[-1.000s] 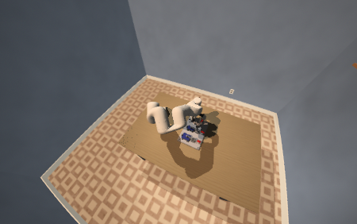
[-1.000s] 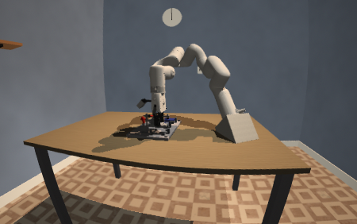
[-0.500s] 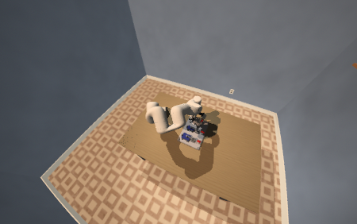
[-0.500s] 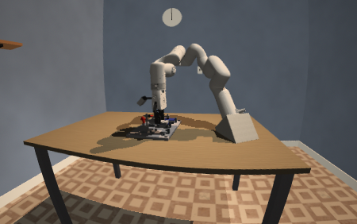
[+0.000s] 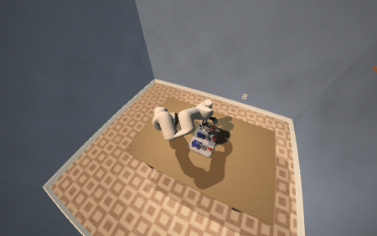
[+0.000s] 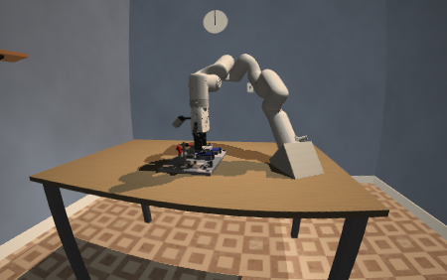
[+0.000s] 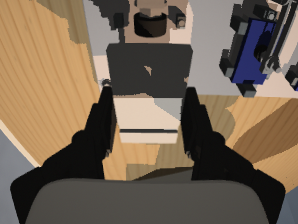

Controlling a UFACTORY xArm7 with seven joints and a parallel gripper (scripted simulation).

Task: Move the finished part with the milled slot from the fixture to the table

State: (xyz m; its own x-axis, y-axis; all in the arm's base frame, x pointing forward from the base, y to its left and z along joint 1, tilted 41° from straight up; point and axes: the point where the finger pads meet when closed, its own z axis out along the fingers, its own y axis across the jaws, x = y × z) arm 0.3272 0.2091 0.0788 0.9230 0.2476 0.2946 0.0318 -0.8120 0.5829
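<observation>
Now: hand 1 cm past the finished part and 2 cm above it. The rest, counted from my hand: grey fixture plate 6 cm ahead, 11 cm to the right, 10 cm below.
</observation>
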